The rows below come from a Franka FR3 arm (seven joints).
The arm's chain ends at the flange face. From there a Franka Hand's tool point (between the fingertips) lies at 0.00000 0.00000 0.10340 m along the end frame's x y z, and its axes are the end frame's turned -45 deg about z.
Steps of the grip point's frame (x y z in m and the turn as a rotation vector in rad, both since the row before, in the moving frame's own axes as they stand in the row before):
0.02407 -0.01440 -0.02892 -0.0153 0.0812 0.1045
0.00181 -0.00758 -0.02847 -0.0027 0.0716 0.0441
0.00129 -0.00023 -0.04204 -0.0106 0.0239 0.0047
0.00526 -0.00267 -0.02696 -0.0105 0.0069 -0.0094
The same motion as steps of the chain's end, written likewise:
-0.00045 -0.02277 -0.02857 0.0466 0.0682 0.1045
-0.00962 -0.00173 -0.02820 0.0487 0.0525 0.0441
-0.00177 -0.00011 -0.04200 0.0094 0.0244 0.0047
0.00056 -0.00586 -0.02695 -0.0025 0.0123 -0.0094

